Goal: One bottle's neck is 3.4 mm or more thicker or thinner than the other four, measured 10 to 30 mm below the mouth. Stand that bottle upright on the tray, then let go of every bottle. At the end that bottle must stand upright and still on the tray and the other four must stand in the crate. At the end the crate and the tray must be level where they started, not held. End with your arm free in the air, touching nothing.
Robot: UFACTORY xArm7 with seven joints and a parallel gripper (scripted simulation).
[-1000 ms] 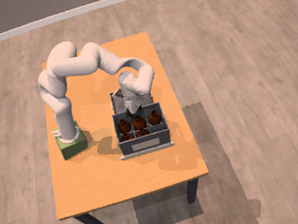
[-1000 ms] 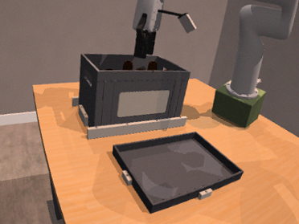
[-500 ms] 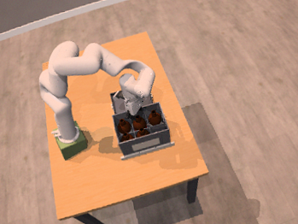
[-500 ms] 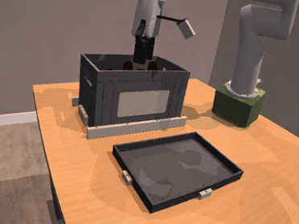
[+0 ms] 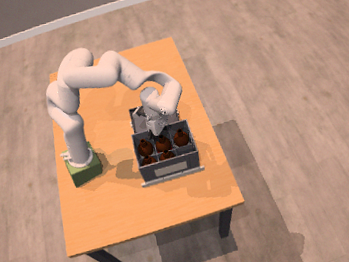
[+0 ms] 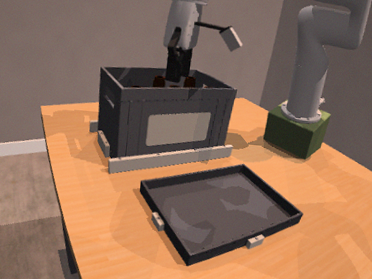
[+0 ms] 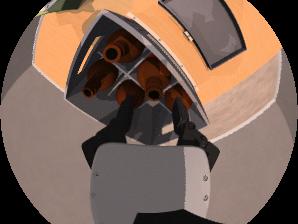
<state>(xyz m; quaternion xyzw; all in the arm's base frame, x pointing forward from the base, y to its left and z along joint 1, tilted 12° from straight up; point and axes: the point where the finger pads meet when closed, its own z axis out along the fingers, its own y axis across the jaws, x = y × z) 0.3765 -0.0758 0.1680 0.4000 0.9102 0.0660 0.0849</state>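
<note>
Right now the crate is 120 mm below my hand and 40 mm to the right of it. Also, from my hand: dark tray (230 mm to the left, 190 mm below); glass bottle (110 mm below, 90 mm ahead).
</note>
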